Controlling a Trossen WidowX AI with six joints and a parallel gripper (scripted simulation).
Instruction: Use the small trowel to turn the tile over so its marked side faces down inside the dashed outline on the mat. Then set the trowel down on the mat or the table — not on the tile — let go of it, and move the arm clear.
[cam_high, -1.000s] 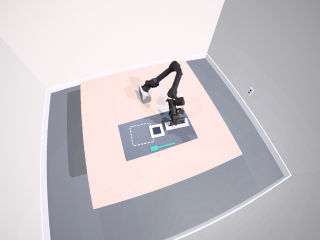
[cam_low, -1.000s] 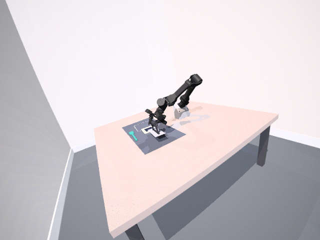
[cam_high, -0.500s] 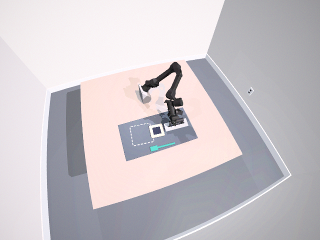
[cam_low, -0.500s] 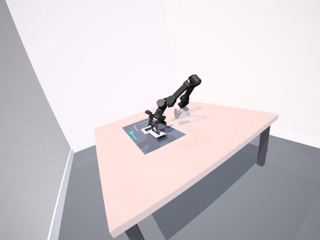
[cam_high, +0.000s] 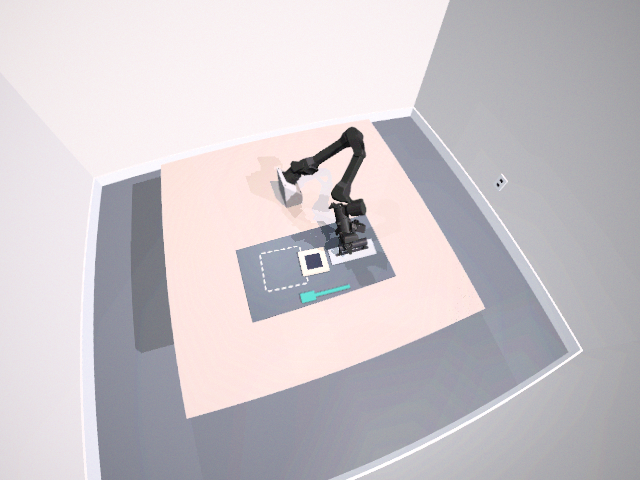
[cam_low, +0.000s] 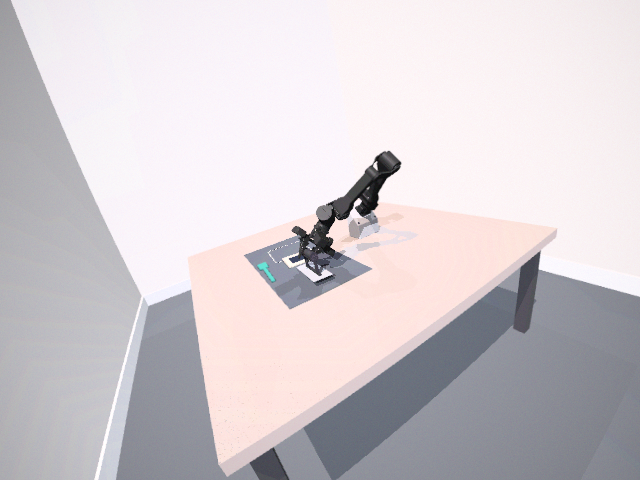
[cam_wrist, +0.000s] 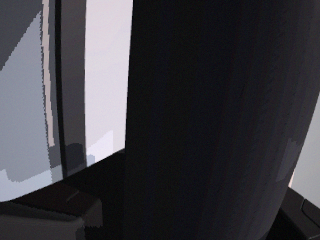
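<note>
Now: gripper tip 15 cm to the left of the tile, 6 cm above it and 5 cm past it. Also, from my gripper tip: teal trowel: 18 cm to the right, 10 cm ahead, 6 cm below; then mat: 14 cm to the right, 8 cm below, 4 cm behind.
</note>
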